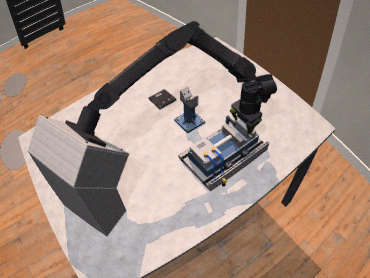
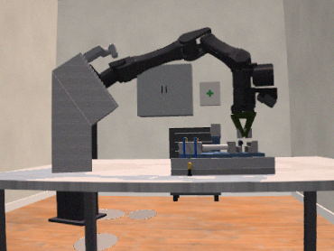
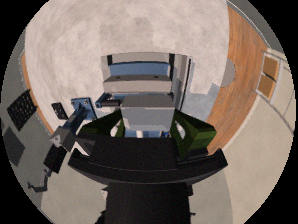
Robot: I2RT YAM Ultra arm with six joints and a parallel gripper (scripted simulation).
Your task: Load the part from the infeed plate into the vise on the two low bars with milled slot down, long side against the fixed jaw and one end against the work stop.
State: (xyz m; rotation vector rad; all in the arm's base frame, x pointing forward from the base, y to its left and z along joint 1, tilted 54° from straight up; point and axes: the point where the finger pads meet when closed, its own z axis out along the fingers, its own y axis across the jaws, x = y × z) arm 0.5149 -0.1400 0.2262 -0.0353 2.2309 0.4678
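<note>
Now: hand right at the grey part. From my hand the other things lie so: fixed jaw: 20 mm ahead, 20 mm to the left, 40 mm below; moving jaw: 40 mm behind, 10 mm to the left, 40 mm below; air cylinder rod: 90 mm behind, 10 mm to the right, 40 mm below.
</note>
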